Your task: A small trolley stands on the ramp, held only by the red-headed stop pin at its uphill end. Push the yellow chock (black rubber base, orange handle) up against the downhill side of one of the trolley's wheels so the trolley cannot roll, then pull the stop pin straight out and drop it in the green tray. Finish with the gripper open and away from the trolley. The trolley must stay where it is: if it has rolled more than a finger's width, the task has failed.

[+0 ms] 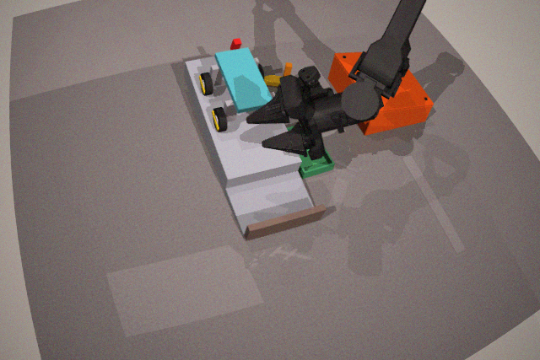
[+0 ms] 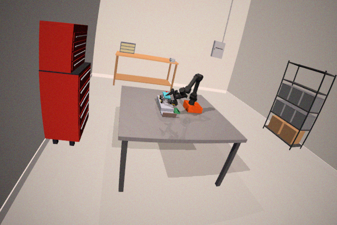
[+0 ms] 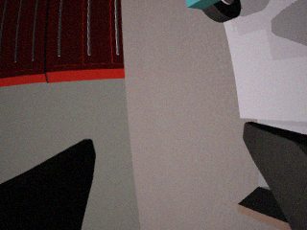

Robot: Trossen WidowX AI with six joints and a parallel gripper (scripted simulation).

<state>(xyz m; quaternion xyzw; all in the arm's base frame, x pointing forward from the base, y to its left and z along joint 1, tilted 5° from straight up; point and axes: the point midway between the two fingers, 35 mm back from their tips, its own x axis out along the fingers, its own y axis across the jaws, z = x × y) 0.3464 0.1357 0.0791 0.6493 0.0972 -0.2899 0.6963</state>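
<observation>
My gripper tip is now 60 mm past the red-headed stop pin, 250 mm to the left of it and 40 mm above it. Also, from my gripper tip: trolley 40 mm behind, 150 mm to the right, 60 mm below; yellow chock 180 mm behind, 250 mm to the right, 150 mm below; brown bar 30 mm behind, 110 mm to the left, 140 mm below.
</observation>
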